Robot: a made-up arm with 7 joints.
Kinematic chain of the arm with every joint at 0, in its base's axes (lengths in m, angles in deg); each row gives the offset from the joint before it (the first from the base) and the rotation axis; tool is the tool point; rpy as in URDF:
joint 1: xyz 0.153 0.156 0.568 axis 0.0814 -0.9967 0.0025
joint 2: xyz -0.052 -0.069 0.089 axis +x
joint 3: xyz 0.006 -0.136 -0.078 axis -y
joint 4: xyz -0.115 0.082 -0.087 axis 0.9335 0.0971 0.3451
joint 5: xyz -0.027 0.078 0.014 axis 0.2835 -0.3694 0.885
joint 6: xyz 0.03 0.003 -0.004 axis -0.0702 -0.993 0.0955
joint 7: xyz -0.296 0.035 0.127 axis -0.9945 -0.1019 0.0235
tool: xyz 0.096 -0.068 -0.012 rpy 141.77 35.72 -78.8
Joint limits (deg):
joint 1: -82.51..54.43
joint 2: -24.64..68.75
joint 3: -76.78..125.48
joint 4: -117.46..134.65
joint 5: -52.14..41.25
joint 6: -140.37..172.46
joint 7: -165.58..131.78
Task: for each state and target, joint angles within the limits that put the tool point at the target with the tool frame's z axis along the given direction. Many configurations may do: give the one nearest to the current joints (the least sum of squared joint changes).
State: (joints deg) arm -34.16 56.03 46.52 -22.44 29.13 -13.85 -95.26
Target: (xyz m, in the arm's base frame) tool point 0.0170 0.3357 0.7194 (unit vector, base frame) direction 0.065 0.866 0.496
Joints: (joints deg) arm -53.68 36.88 44.86 -35.76 14.23 -46.04 -67.29
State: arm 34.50 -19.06 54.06 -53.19 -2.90 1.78 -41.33
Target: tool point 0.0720 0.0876 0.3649 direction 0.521 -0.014 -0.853
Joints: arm 19.18 -24.64 93.40 -29.94 4.88 -49.22 10.16
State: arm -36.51 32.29 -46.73 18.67 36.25 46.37 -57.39
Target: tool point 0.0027 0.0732 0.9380 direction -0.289 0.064 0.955
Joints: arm -63.04 32.74 -61.82 -33.93 27.22 62.85 -77.97
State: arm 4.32 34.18 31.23 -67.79 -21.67 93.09 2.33
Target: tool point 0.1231 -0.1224 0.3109 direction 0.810 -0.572 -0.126
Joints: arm 4.26 -1.18 36.85 -65.96 0.63 99.49 -29.69
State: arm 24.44 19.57 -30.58 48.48 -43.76 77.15 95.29
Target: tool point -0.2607 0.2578 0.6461 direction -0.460 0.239 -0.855
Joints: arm 5.67 36.49 -17.22 72.88 -36.75 115.94 131.78
